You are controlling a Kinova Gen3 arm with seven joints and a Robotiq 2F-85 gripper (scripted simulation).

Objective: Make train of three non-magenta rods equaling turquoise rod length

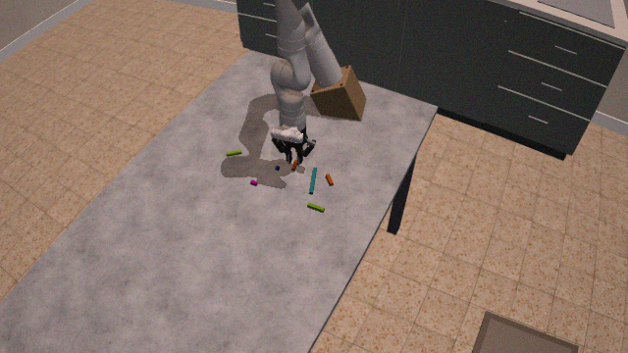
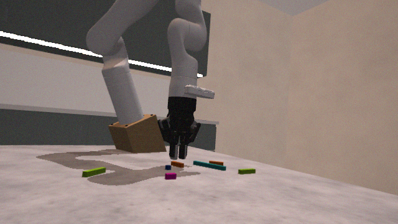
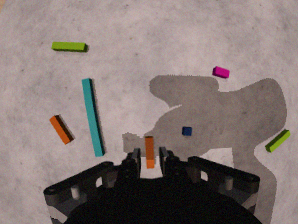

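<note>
Right now the blue rod is 3 cm ahead of my hand, 5 cm to the right of it and 3 cm below it. Also, from my hand: turquoise rod 4 cm ahead, 7 cm to the left, 3 cm below; magenta rod 11 cm ahead, 9 cm to the right, 3 cm below.
</note>
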